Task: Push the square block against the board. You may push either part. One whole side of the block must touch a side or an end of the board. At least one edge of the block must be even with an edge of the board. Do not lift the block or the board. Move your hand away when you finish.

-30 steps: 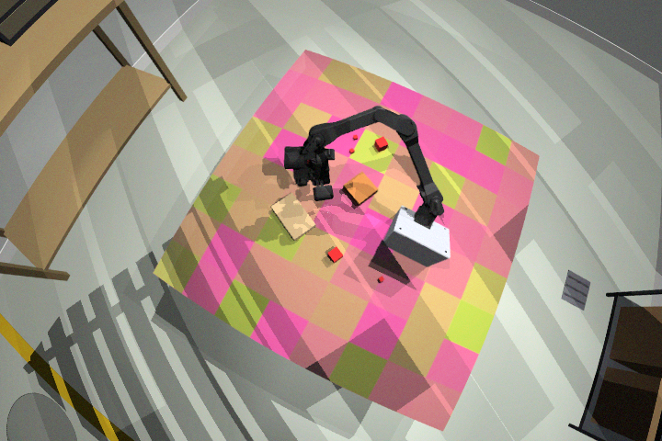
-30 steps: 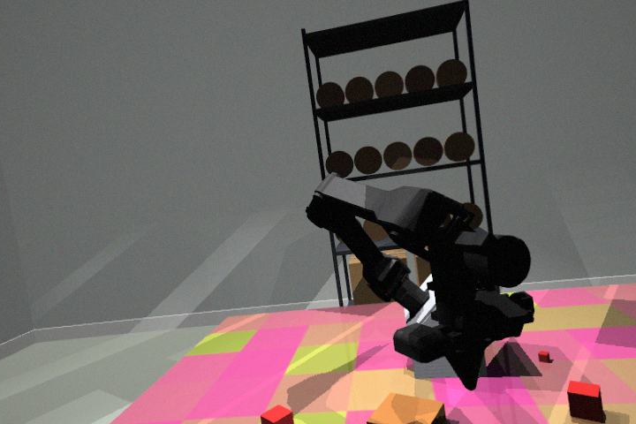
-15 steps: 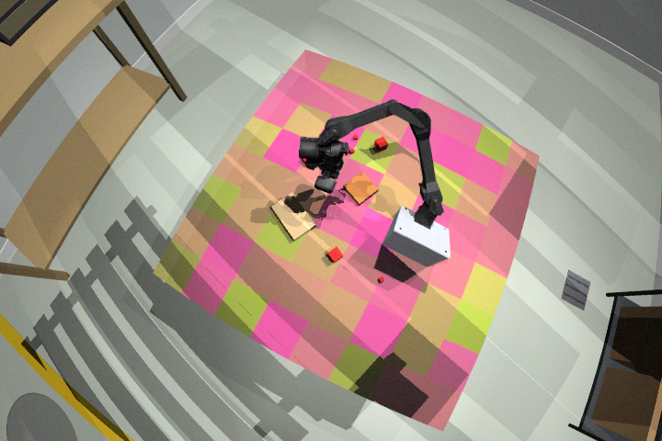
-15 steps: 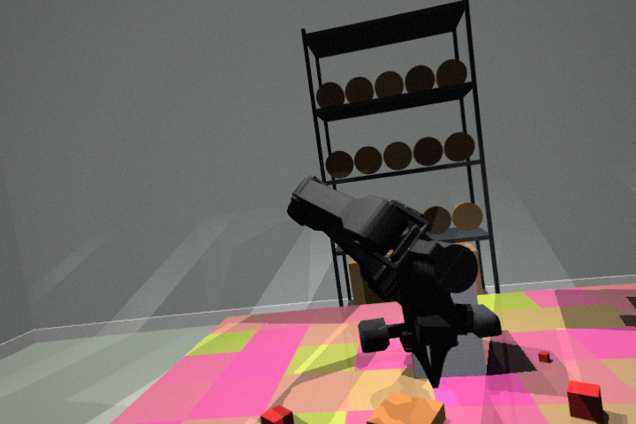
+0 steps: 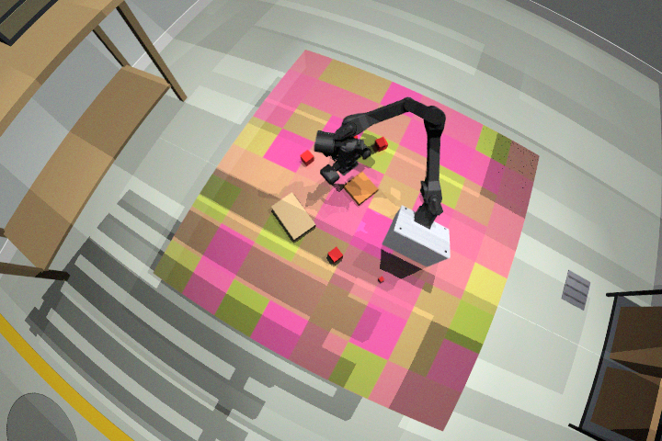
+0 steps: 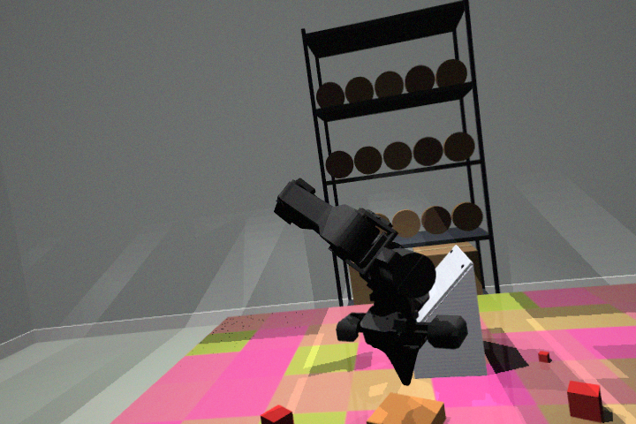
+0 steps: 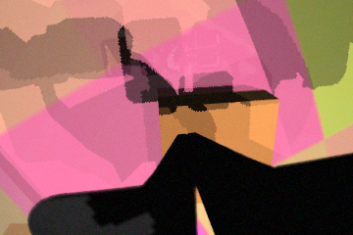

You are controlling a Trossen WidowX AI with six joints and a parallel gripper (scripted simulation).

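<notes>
The square block is 90 mm below my gripper tip, 70 mm behind it and 10 mm to the right of it. Also, from my gripper tip: tan board 220 mm to the left, 100 mm ahead, 90 mm below.
</notes>
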